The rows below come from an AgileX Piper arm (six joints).
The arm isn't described. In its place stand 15 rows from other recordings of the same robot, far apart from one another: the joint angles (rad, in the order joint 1, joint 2, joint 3, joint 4, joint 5, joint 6), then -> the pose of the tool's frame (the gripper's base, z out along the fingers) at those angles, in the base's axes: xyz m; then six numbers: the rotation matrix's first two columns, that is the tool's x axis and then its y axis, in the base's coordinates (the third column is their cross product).
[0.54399 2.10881 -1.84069 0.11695 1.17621 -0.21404] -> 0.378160, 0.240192, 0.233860, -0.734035, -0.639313, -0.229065, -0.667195, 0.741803, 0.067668
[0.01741 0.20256 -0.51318 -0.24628 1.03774 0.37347] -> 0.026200, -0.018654, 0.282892, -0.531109, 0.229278, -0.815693, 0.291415, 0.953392, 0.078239
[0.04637 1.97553 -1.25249 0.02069 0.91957 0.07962] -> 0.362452, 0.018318, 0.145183, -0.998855, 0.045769, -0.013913, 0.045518, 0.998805, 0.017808
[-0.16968 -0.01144 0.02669 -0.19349 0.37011 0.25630] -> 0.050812, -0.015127, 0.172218, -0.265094, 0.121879, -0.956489, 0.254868, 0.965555, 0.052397
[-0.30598 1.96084 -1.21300 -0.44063 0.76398 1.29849] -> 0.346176, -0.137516, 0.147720, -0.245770, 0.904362, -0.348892, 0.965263, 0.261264, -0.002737
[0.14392 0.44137 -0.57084 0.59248 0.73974 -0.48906] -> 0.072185, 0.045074, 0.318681, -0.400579, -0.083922, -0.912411, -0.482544, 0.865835, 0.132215
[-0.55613 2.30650 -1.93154 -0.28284 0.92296 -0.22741] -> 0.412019, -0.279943, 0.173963, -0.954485, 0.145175, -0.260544, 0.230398, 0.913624, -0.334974
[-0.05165 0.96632 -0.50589 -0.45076 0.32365 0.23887] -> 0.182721, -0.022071, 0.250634, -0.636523, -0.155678, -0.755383, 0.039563, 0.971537, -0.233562
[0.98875 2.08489 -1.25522 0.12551 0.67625 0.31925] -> 0.206352, 0.326528, 0.106953, -0.836712, -0.536358, -0.110600, -0.547290, 0.826195, 0.133702
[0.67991 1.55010 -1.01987 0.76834 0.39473 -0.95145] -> 0.244310, 0.228802, 0.259768, -0.339927, -0.548887, -0.763658, -0.856535, 0.515984, 0.010400
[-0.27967 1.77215 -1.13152 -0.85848 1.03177 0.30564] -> 0.302881, -0.148484, 0.210905, -0.993872, 0.104591, -0.035752, 0.101847, 0.740868, -0.663884
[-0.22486 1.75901 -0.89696 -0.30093 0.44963 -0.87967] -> 0.306848, -0.082211, 0.149144, -0.613136, -0.789213, -0.034735, -0.724245, 0.579135, -0.374262
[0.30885 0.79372 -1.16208 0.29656 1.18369 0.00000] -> 0.098571, 0.057298, 0.424230, -0.674425, -0.099382, -0.731624, -0.413184, 0.872015, 0.262428
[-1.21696 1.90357 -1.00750 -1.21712 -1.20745 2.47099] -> 0.200073, -0.311356, 0.207989, 0.149794, 0.969509, 0.193942, 0.004308, -0.196794, 0.980435
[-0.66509 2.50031 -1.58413 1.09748 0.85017 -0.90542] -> 0.393700, -0.231432, 0.025658, -0.758065, 0.599600, -0.256547, 0.326043, 0.689110, 0.647166
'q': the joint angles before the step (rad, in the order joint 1, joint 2, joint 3, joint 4, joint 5, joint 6). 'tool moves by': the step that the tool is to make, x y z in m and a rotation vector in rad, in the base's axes. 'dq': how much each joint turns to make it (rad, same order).
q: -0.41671 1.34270 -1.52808 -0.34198 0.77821 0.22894
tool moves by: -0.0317 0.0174 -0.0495 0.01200 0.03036 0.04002
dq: 0.00000 -0.16620 0.32642 -0.00003 -0.13346 0.00844
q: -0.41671 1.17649 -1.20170 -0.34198 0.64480 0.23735
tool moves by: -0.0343 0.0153 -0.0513 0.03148 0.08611 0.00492
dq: 0.00011 -0.13997 0.26677 -0.01591 -0.03493 0.01247
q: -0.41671 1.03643 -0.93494 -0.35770 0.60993 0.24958
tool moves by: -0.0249 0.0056 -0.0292 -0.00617 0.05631 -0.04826
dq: -0.00012 -0.08609 0.14881 -0.09837 0.00695 0.08823
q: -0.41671 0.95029 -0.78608 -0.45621 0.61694 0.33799
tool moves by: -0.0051 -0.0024 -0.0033 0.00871 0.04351 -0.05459
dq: 0.00004 0.00013 0.00223 -0.04520 0.06181 0.04994
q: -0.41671 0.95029 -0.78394 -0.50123 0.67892 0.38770
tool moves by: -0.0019 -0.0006 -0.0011 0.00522 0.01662 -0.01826
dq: -0.00004 -0.00004 0.00008 -0.00975 0.02399 0.01200
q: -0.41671 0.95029 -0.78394 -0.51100 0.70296 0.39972
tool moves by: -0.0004 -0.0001 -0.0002 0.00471 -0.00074 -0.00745
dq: -0.00026 -0.00016 0.00002 -0.00103 0.00452 0.00813
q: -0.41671 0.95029 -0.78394 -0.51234 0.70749 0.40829
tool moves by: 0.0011 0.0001 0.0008 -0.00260 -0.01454 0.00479
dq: 0.00022 0.00007 0.00011 -0.00032 -0.01504 0.00452
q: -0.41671 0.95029 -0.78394 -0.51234 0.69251 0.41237
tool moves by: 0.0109 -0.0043 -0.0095 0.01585 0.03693 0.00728
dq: 0.00026 0.05502 -0.00006 -0.00269 -0.01628 0.00193
